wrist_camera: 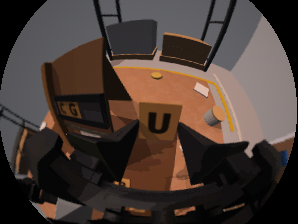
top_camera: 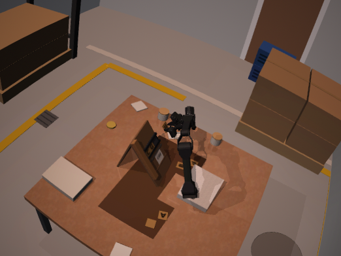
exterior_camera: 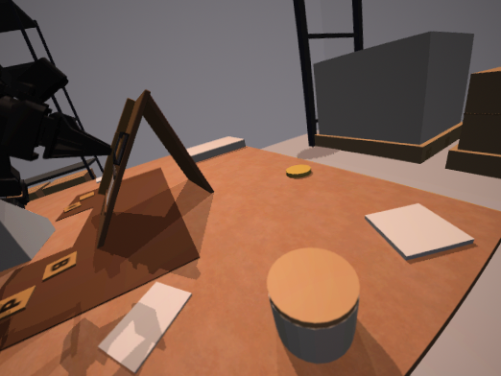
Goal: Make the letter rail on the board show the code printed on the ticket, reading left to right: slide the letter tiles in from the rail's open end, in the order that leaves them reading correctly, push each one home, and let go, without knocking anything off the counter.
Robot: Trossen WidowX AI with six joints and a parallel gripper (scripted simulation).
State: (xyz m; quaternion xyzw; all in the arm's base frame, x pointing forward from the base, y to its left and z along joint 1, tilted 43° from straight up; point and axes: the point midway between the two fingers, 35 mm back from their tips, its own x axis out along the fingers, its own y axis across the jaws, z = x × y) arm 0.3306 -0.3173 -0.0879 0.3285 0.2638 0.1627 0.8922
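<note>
The white ticket is 6 cm behind my gripper tip, 17 cm to the left of it and 9 cm below it. Round my gripper tip: dark mat 16 cm behind, 28 cm to the left, 19 cm below; then yellow disc 40 cm ahead, 4 cm to the left, 18 cm below; then white card 3 cm behind, 17 cm to the right, 19 cm below.
</note>
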